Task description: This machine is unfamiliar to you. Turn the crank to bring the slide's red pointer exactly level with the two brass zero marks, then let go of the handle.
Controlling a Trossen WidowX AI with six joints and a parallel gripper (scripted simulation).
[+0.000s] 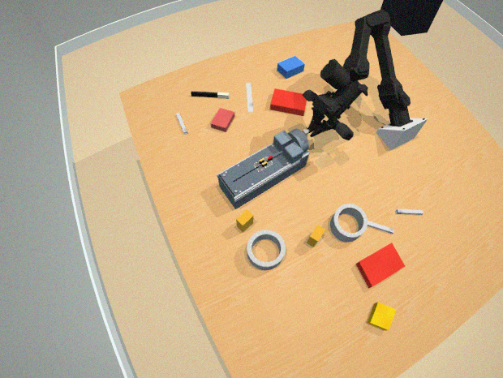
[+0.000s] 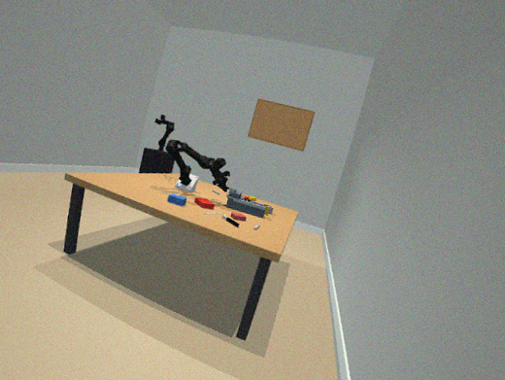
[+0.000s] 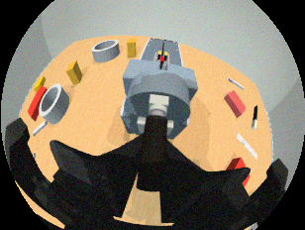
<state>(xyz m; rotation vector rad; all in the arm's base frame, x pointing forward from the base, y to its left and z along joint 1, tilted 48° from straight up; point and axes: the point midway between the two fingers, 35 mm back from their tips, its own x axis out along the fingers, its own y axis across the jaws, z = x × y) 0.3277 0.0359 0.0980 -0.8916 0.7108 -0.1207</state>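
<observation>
My gripper tip is now 14 cm short of the red pointer, 3 cm to the right of it and 1 cm above it. From my gripper tip the other things lie so: red block (20 cm ahead, 21 cm to the right, 8 cm below); blue block (13 cm behind, 37 cm to the right, 7 cm below); dark crank handle (2 cm behind, 3 cm above).
</observation>
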